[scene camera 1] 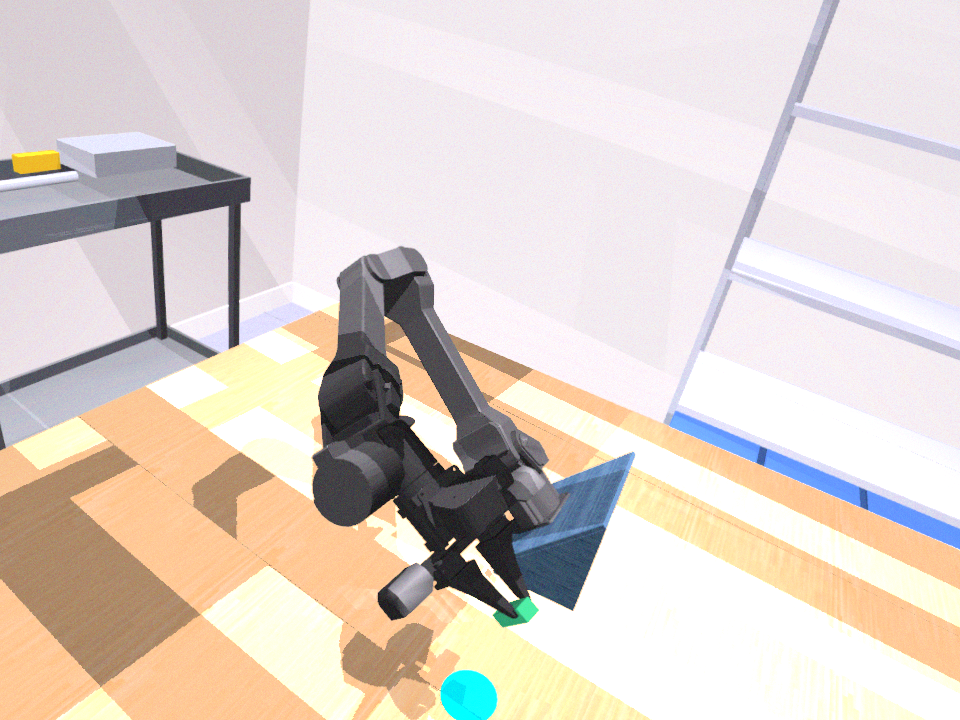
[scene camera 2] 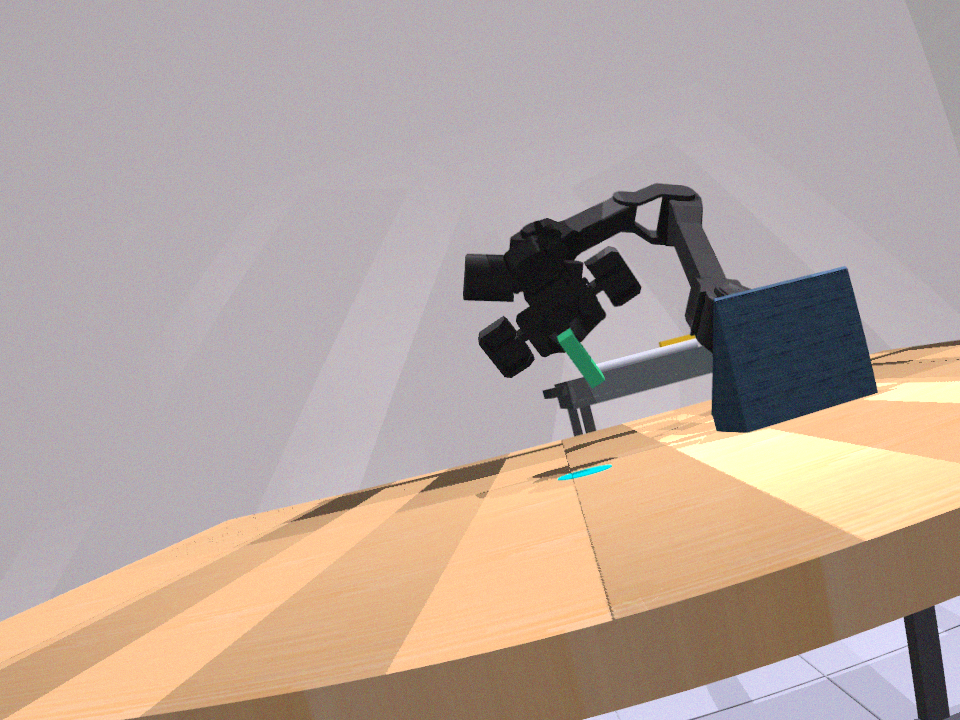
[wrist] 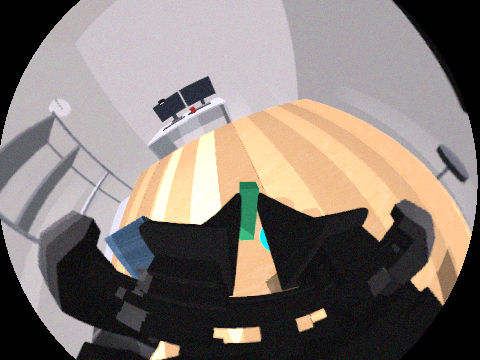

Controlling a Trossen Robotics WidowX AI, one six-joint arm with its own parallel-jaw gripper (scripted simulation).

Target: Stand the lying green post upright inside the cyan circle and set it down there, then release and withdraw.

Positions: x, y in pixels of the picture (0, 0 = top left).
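Scene camera 1 shows the gripper, as do scene camera 2 (570, 343) and the wrist view. For the gripper, (scene camera 1: 451, 570) and (wrist: 362, 235) are the same spot. A green post appears in scene camera 2 (583, 362), in scene camera 1 and in the wrist view. On the green post, (scene camera 1: 521, 602) and (wrist: 249, 190) are the same spot.
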